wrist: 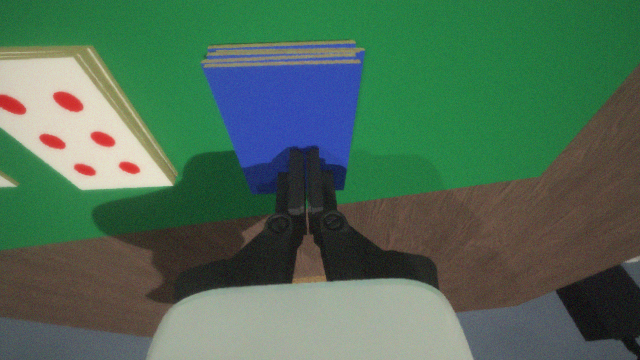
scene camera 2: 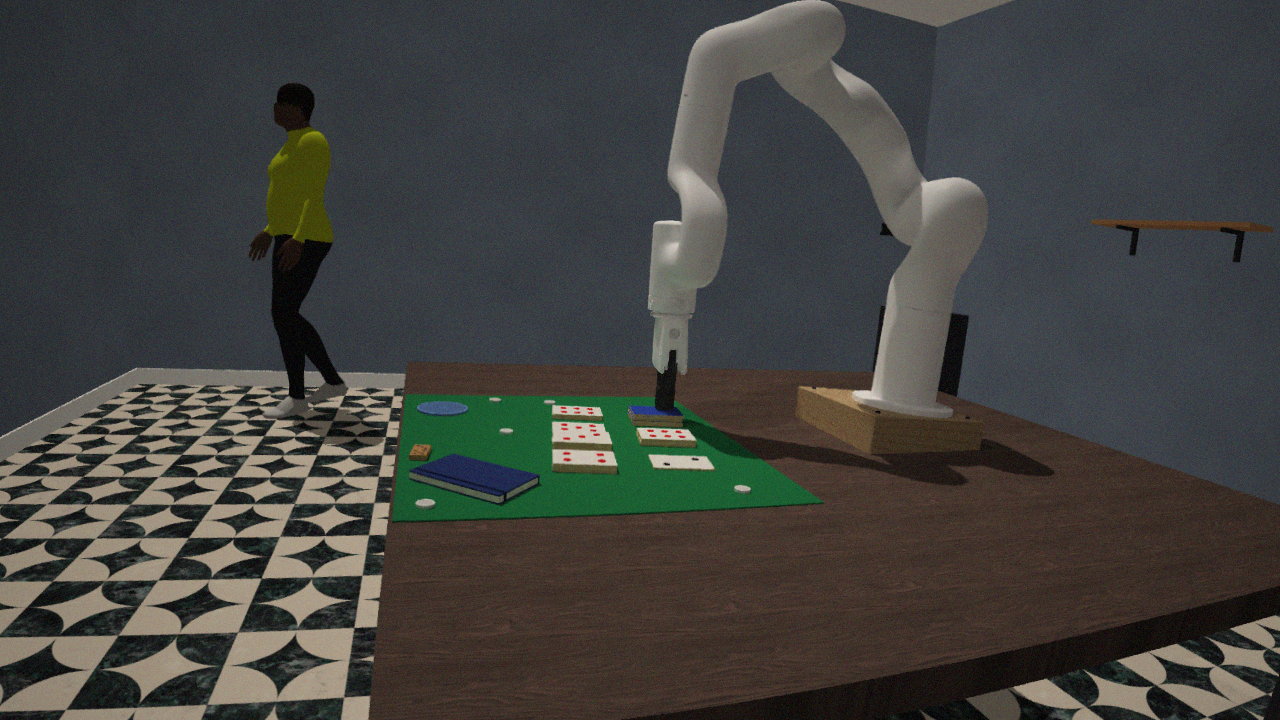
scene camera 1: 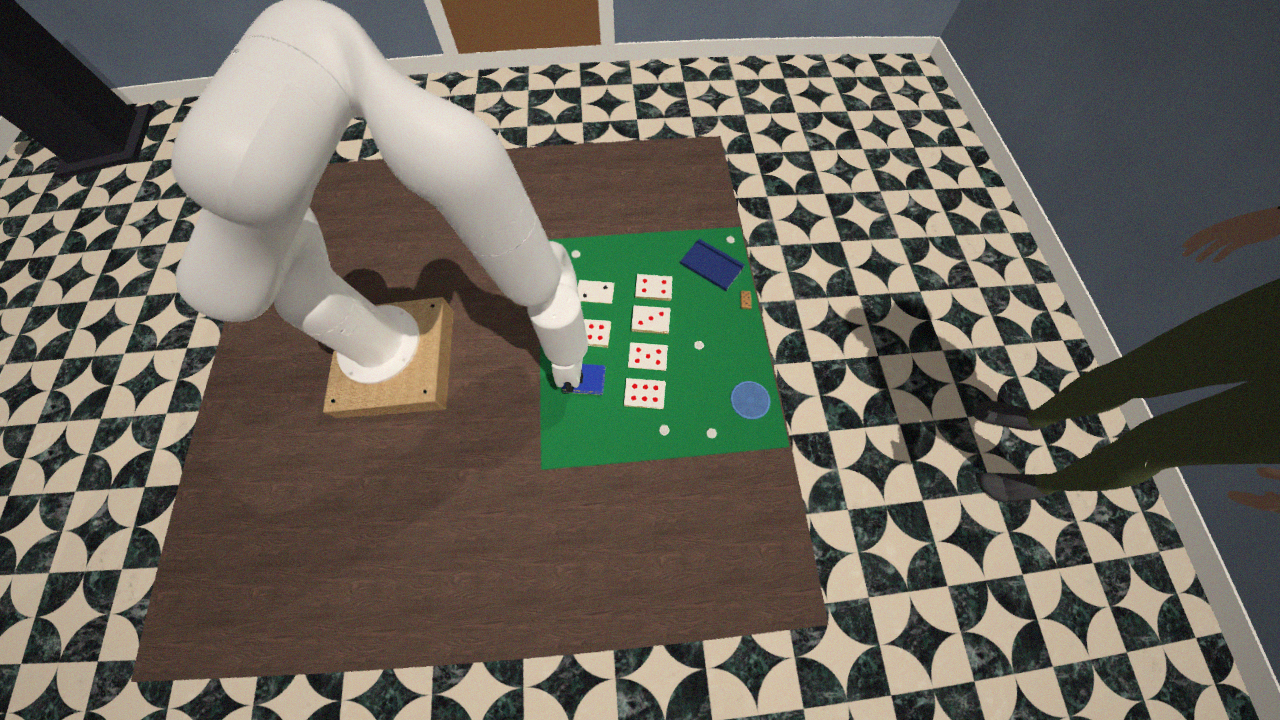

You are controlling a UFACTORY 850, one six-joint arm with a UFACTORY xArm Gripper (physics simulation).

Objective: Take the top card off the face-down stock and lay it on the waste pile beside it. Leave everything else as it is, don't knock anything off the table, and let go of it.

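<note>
The face-down stock (scene camera 1: 591, 379) (scene camera 2: 656, 414) (wrist: 295, 105) is a low blue-backed pile on the green mat, its card edges slightly uneven at the far end. My gripper (scene camera 1: 570, 385) (scene camera 2: 665, 409) (wrist: 305, 165) is shut and empty, pointing down, with its fingertips over the near part of the top card. Whether the tips touch the card I cannot tell. The waste pile (scene camera 1: 598, 333) (scene camera 2: 666, 437) (wrist: 85, 125) lies face up beside the stock, white with red dots, to its left in the wrist view. The arm hides part of both piles in scene camera 1.
Four face-up piles, including one with six red dots (scene camera 1: 644, 394) (scene camera 2: 577, 412), stand in a row farther from the base. A two-dot card (scene camera 1: 597, 291) (scene camera 2: 681, 462), navy notebook (scene camera 1: 711, 264) (scene camera 2: 474, 475), blue disc (scene camera 1: 750, 399) (scene camera 2: 442, 408), small brown block (scene camera 1: 746, 300) (scene camera 2: 419, 452) and white chips also lie there.
</note>
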